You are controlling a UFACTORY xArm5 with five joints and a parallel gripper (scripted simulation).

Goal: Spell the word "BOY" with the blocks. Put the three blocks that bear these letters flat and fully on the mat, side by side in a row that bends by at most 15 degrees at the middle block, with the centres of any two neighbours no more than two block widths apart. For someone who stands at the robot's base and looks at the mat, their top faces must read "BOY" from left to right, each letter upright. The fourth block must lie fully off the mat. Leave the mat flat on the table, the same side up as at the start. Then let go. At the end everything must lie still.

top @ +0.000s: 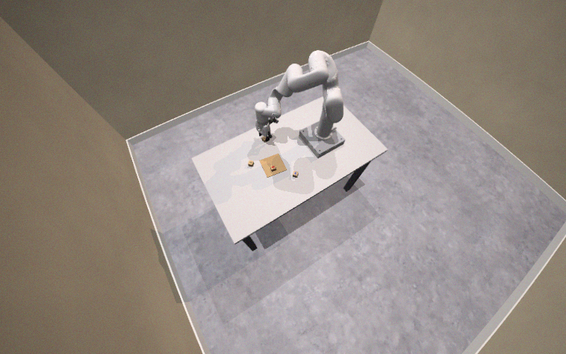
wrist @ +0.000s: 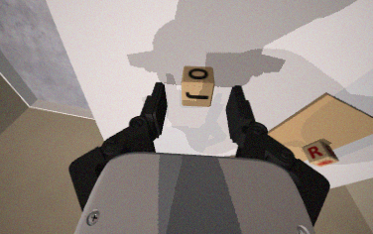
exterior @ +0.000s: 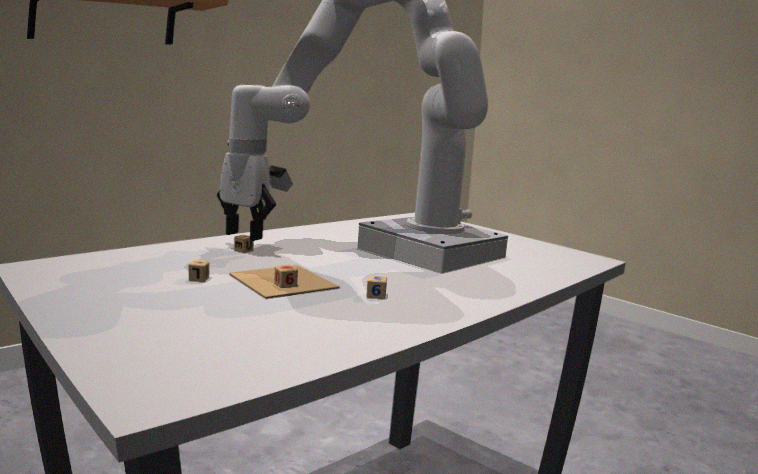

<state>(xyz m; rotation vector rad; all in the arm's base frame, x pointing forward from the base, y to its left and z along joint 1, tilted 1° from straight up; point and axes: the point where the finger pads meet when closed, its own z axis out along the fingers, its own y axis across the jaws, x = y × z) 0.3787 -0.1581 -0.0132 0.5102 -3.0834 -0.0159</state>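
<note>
Right now the wooden block is 3 cm below my hand. The rest, counted from my hand: tan mat (21 cm to the left, 4 cm below, 4 cm ahead).
</note>
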